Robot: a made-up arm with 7 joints.
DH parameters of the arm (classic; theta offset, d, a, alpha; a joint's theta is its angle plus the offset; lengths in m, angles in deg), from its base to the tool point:
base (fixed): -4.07 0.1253 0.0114 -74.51
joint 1: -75.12 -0.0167 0.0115 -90
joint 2: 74 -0.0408 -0.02 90
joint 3: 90 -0.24 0.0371 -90
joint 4: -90 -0.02 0.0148 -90
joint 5: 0 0.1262 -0.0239 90
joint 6: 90 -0.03 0.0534 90
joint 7: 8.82 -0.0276 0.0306 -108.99
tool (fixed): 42.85 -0.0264 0 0
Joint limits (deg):
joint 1: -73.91..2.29
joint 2: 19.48..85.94
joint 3: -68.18..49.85
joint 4: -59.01..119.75
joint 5: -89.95..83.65
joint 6: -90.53..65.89
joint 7: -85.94..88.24
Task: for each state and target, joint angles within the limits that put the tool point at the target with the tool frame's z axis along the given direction. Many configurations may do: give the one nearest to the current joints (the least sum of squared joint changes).
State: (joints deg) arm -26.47 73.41 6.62 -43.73 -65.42 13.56 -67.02
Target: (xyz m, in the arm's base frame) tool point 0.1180 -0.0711 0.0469 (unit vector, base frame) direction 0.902 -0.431 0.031
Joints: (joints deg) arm -42.48 36.32 -10.05 -39.78 -68.37 16.95 -60.25
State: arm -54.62 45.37 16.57 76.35 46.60 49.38 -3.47
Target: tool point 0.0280 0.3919 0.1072 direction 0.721 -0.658 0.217
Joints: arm -25.75 73.86 -8.20 85.97 74.02 59.70 18.79
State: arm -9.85 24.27 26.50 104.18 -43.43 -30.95 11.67
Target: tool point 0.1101 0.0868 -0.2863 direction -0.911 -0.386 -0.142
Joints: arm -26.73 22.79 49.85 119.75 -50.02 -9.45 -21.43
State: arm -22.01 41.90 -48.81 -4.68 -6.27 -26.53 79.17
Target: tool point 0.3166 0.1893 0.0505 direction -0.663 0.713 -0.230
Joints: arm -55.36 66.30 -28.07 38.78 -10.39 -38.74 68.32
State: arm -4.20 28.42 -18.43 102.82 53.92 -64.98 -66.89
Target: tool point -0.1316 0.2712 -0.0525 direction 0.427 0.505 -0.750
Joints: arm -2.30 63.29 -2.58 119.75 57.04 -87.52 -62.29
